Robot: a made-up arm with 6 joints. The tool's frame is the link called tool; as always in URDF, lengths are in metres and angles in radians. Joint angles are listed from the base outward.
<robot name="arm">
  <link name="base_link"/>
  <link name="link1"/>
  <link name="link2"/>
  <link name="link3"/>
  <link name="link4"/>
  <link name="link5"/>
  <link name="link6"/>
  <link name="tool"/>
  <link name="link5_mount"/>
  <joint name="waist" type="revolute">
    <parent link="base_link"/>
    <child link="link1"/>
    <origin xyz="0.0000 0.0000 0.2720"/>
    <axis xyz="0 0 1"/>
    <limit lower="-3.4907" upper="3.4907"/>
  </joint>
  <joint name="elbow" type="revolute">
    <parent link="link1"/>
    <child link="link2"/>
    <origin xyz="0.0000 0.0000 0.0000"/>
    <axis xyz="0 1 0"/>
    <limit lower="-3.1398" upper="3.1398"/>
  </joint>
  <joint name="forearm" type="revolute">
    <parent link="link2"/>
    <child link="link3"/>
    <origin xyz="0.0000 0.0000 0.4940"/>
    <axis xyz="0 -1 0"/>
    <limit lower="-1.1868" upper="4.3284"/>
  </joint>
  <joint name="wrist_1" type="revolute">
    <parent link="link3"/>
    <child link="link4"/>
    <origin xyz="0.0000 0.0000 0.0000"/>
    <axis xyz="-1 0 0"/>
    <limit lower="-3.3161" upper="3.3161"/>
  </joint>
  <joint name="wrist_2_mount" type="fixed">
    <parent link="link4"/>
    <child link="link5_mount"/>
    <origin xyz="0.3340 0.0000 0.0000"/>
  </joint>
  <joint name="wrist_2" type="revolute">
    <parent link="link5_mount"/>
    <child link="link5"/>
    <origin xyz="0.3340 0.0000 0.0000"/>
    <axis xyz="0 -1 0"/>
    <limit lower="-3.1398" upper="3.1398"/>
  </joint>
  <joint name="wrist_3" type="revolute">
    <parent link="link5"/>
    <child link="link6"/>
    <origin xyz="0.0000 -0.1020 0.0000"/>
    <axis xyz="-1 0 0"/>
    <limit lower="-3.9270" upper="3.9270"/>
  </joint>
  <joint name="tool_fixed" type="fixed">
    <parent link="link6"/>
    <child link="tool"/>
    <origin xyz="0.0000 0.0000 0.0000"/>
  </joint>
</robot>
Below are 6 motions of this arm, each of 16 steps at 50 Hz.
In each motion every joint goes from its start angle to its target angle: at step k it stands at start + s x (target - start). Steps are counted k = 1, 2, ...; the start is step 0. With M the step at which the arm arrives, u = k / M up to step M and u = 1 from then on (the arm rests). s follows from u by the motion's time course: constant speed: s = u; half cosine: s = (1 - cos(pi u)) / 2; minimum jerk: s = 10 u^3 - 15 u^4 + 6 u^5.
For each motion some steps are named. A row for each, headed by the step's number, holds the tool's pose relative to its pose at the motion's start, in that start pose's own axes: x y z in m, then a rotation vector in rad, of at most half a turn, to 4 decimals.
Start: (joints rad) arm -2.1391 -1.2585 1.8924 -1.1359 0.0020 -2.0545
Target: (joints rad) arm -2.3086 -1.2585 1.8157 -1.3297 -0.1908 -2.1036
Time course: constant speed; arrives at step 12
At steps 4, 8, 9, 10, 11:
4: -0.0025 -0.0693 0.0230 0.0808 -0.0591 -0.1116
8: -0.0099 -0.1382 0.0455 0.1602 -0.1200 -0.2220
9: -0.0125 -0.1554 0.0511 0.1798 -0.1354 -0.2495
10: -0.0154 -0.1725 0.0566 0.1994 -0.1510 -0.2768
11: -0.0186 -0.1895 0.0620 0.2189 -0.1666 -0.3040

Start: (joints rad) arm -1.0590 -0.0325 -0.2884 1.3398 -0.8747 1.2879
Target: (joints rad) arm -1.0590 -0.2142 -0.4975 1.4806 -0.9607 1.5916
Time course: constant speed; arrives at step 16
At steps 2, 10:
2: -0.0071 0.0089 0.0031 -0.0517 0.0140 0.0081
10: -0.0343 0.0448 0.0182 -0.2575 0.0684 0.0451

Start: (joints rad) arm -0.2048 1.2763 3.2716 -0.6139 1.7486 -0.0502
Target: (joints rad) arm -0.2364 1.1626 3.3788 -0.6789 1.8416 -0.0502
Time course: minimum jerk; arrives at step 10
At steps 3, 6, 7, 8, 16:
3: 0.0165 0.0118 -0.0147 0.0212 -0.0437 -0.0078
6: 0.0699 0.0518 -0.0566 0.0906 -0.1806 -0.0362
7: 0.0861 0.0644 -0.0675 0.1116 -0.2206 -0.0456
8: 0.0971 0.0731 -0.0745 0.1261 -0.2477 -0.0523
16: 0.1032 0.0780 -0.0783 0.1342 -0.2626 -0.0560

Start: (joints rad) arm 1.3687 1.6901 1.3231 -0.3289 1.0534 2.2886
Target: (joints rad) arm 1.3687 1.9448 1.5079 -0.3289 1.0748 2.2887
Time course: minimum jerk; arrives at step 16
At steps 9, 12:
9: -0.0810 0.0666 0.0131 -0.0122 -0.0130 0.0252
12: -0.1204 0.0942 0.0165 -0.0178 -0.0190 0.0367

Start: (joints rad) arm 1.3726 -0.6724 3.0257 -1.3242 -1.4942 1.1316
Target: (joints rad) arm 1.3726 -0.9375 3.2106 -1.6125 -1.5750 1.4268
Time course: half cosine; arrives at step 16
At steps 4, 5, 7, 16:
4: -0.0053 -0.0029 0.0516 -0.1043 -0.0438 0.0163
5: -0.0082 -0.0032 0.0783 -0.1587 -0.0661 0.0248
7: -0.0155 -0.0006 0.1412 -0.2893 -0.1181 0.0454
16: -0.0441 0.0412 0.3419 -0.7315 -0.2815 0.1191

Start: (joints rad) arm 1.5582 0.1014 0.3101 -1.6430 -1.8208 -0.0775
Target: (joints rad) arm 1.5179 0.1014 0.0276 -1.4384 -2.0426 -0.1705
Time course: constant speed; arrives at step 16
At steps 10, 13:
10: -0.0311 -0.1158 -0.0286 0.2667 0.1037 -0.0802
13: -0.0392 -0.1493 -0.0412 0.3488 0.1386 -0.0990

